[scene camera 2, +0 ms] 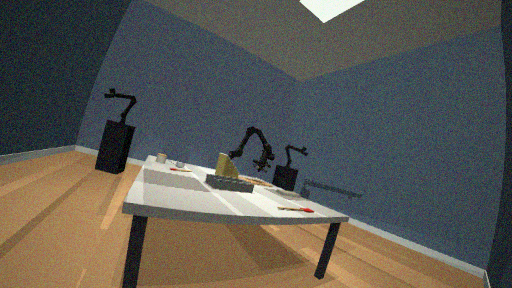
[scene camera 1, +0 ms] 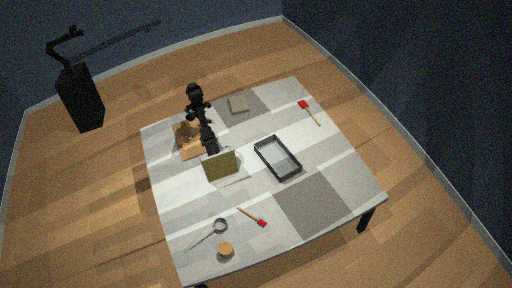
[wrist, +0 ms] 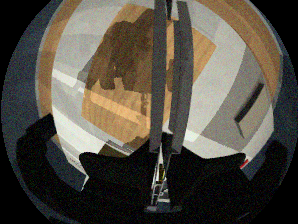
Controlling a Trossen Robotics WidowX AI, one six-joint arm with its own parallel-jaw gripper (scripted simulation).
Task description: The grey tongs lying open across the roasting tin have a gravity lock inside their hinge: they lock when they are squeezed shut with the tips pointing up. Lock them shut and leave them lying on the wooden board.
Scene:
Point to a roasting tin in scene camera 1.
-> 282, 163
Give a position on a wooden board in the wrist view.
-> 117, 93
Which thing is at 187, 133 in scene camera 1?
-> A wooden board.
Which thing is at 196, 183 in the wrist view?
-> My gripper.

